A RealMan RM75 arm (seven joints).
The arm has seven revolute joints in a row. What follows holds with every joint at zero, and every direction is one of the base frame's.
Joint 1 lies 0.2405 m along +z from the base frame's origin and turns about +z.
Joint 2 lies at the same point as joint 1 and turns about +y.
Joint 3 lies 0.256 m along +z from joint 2 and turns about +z.
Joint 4 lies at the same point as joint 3 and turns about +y.
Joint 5 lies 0.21 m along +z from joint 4 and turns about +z.
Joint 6 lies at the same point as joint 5 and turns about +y.
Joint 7 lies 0.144 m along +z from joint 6 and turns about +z.
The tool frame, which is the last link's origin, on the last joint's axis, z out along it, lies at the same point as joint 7; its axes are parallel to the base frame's.
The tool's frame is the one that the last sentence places.
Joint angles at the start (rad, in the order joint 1, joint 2, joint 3, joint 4, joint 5, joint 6, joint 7): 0.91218, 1.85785, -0.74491, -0.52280, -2.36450, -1.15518, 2.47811
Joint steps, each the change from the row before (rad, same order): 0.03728, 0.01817, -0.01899, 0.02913, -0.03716, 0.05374, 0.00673; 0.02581, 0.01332, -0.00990, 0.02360, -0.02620, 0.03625, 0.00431; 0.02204, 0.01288, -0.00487, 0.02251, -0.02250, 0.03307, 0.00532; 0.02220, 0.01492, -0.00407, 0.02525, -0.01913, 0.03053, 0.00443; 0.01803, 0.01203, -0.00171, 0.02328, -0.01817, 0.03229, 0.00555; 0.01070, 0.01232, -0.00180, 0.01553, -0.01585, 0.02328, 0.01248; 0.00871, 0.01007, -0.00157, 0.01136, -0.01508, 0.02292, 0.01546; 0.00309, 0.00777, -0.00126, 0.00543, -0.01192, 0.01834, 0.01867; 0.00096, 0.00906, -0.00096, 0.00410, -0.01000, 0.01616, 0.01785; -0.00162, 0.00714, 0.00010, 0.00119, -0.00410, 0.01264, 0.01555
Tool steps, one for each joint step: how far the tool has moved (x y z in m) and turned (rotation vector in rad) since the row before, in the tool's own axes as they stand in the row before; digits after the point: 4 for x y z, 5 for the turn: -0.0023, 0.0095, 0.0140, 0.02883, 0.01274, -0.03274; -0.0008, 0.0071, 0.0096, 0.01750, 0.00979, -0.02127; -0.0002, 0.0064, 0.0085, 0.01354, 0.00680, -0.01406; 0.0011, 0.0079, 0.0092, 0.00725, 0.00971, -0.01254; 0.0009, 0.0056, 0.0075, 0.01117, 0.00441, -0.00822; 0.0025, 0.0044, 0.0062, 0.00822, 0.00663, 0.00137; 0.0014, 0.0032, 0.0048, 0.01060, 0.00193, 0.00382; 0.0015, 0.0012, 0.0032, 0.01052, -0.00072, 0.01064; 0.0024, 0.0013, 0.0034, 0.00781, 0.00030, 0.01225; 0.0019, 0.0006, 0.0023, 0.00444, -0.00270, 0.01522
